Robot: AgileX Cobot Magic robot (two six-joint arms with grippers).
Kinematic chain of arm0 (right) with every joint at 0, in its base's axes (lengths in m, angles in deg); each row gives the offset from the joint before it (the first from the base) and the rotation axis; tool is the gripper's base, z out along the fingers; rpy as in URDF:
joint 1: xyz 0 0 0.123 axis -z
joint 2: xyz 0 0 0 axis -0.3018 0.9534 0
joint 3: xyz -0.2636 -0.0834 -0.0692 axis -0.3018 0.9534 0
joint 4: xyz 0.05 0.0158 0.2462 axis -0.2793 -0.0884 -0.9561
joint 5: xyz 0 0 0 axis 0.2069 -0.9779 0.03
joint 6: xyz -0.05 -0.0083 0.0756 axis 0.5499 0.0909 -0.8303
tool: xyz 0 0 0 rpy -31.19 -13.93 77.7
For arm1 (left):
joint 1: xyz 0 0 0.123 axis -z
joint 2: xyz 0 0 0 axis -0.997 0.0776 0
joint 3: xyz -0.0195 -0.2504 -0.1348 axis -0.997 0.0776 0
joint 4: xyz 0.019 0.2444 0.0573 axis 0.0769 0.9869 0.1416
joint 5: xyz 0 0 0 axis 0.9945 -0.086 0.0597
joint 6: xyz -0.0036 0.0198 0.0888 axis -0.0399 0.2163 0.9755
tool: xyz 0 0 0 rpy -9.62 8.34 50.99
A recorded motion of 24 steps. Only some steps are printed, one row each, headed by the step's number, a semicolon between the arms.
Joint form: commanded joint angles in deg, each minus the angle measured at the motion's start. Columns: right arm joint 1, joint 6, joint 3, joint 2, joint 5, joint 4; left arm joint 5, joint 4, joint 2, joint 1, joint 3, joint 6.
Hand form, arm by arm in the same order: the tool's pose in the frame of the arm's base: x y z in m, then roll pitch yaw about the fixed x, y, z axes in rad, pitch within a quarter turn. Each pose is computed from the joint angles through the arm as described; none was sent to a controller.
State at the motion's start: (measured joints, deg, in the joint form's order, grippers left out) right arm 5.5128 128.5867 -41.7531 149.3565 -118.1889 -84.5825; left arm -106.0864 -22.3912 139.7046 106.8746 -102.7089 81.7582
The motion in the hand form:
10: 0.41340 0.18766 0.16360 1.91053 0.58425 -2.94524; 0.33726 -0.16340 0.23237 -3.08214 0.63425 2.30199
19: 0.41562 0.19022 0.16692 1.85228 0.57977 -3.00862; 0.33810 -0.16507 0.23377 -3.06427 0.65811 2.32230
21: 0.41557 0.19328 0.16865 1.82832 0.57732 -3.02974; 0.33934 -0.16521 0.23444 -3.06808 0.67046 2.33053
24: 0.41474 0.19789 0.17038 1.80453 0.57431 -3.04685; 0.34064 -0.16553 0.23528 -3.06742 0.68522 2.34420
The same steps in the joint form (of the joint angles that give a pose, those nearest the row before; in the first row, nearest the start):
10: -1.56 0.38 -0.94 1.85 -2.56 -5.38; -0.65 -6.04 -2.68 0.08 -0.89 0.07
19: -1.76 0.45 -0.93 1.96 -2.56 -8.85; 0.03 -8.19 -2.68 0.08 -0.89 0.96
21: -2.14 0.45 -0.93 1.96 -2.56 -10.27; 0.90 -8.59 -2.68 0.08 -0.89 0.96
24: -2.73 0.45 -0.93 1.96 -2.56 -11.70; 1.82 -9.25 -2.68 0.08 -0.89 0.96

